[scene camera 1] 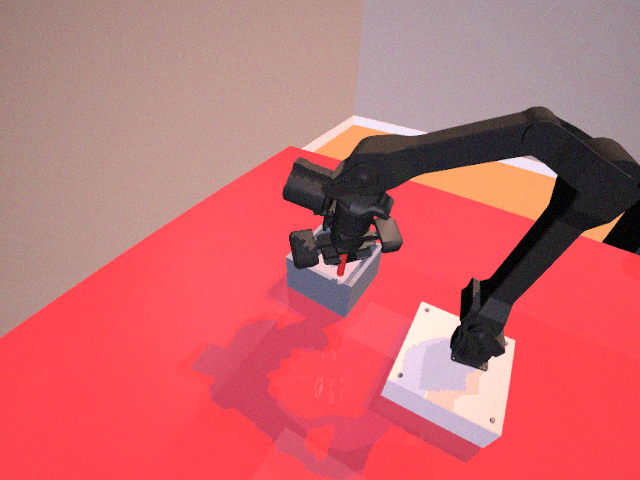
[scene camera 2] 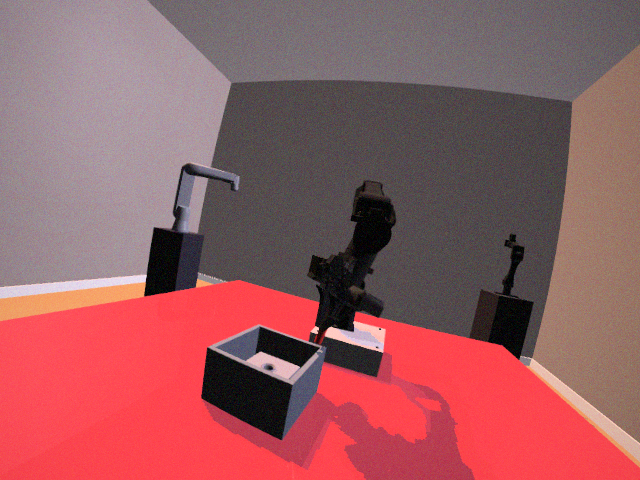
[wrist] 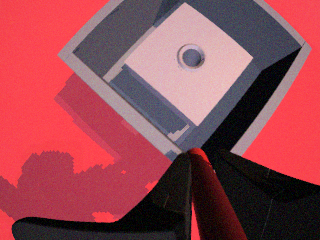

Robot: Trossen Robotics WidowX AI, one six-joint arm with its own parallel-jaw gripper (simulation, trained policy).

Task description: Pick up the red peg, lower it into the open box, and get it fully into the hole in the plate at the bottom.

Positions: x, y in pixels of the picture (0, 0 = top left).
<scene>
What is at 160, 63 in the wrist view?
A pale plate.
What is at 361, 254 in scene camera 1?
My gripper.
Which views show my gripper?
Scene camera 1, scene camera 2 and the wrist view: all of them.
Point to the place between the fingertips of my gripper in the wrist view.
At 200, 160
</scene>
